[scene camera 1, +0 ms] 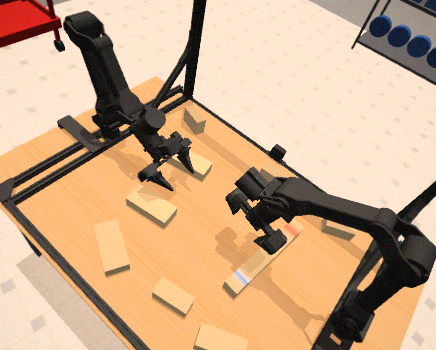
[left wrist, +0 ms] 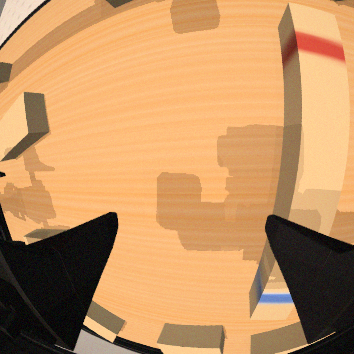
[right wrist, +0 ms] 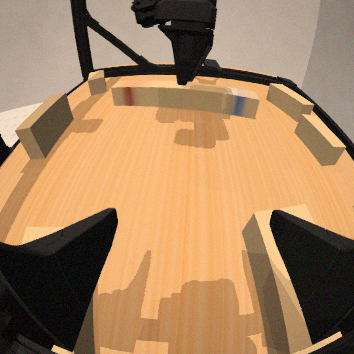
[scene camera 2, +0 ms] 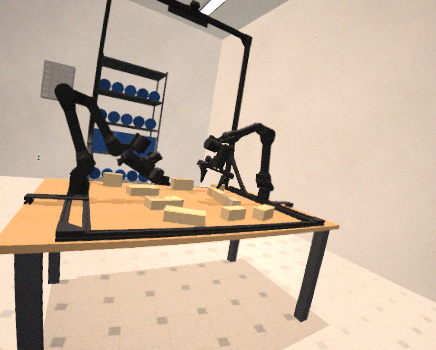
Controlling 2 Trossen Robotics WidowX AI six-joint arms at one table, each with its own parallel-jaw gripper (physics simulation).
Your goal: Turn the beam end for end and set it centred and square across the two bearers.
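Places are measured from the left arm's base along level axes (x ahead, y left, z up), in millimetres.
Where they show: left gripper, fingertip midpoint: [scene camera 1: 244, 227] [left wrist: 194, 222] [right wrist: 185, 82] [scene camera 2: 208, 185]; right gripper, fingertip midpoint: [scene camera 1: 183, 181] [left wrist: 12, 211] [right wrist: 196, 217] [scene camera 2: 166, 182]; left arm's base at its link origin: [scene camera 1: 342, 327] [scene camera 2: 262, 199]; right arm's base at its link origin: [scene camera 1: 109, 133] [scene camera 2: 78, 193].
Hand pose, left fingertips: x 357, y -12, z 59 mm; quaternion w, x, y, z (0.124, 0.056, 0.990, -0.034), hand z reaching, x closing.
Note:
Each offset is from my left fingertips to the top centre of the thing. "*": to the spot under its first point.
The pale beam @(dx -90, dy -6, dz -34 mm) [scene camera 1: 257, 262] [scene camera 2: 217, 195] [left wrist: 325, 125] [right wrist: 192, 100] lies flat on the table, with a red band at its far end in scene camera 1 and a blue band at its near end. My left gripper [scene camera 1: 254, 222] [scene camera 2: 212, 183] [left wrist: 194, 222] is open and empty above the table beside the beam, one finger over it. My right gripper [scene camera 1: 183, 181] [right wrist: 196, 217] is open and empty above the gap between two pale blocks, one block @(dx +290, dy -97, dz -40 mm) [scene camera 1: 200, 165] [right wrist: 42, 234] behind and one @(dx +252, dy +109, dz -40 mm) [scene camera 1: 151, 204] [right wrist: 260, 270] in front. Which blocks are the bearers I cannot tell for certain.
More pale blocks lie around: one at the left [scene camera 1: 111, 245], two at the front @(* dx +18, dy +257, dz -34 mm) [scene camera 1: 173, 295] @(* dx -133, dy +258, dz -31 mm) [scene camera 1: 220, 340], one upright at the back @(* dx +389, dy -224, dz -20 mm) [scene camera 1: 194, 120] and one beyond the beam's red end @(* dx -211, dy -229, dz -44 mm) [scene camera 1: 337, 230]. A black frame [scene camera 1: 75, 277] runs along the table edges.

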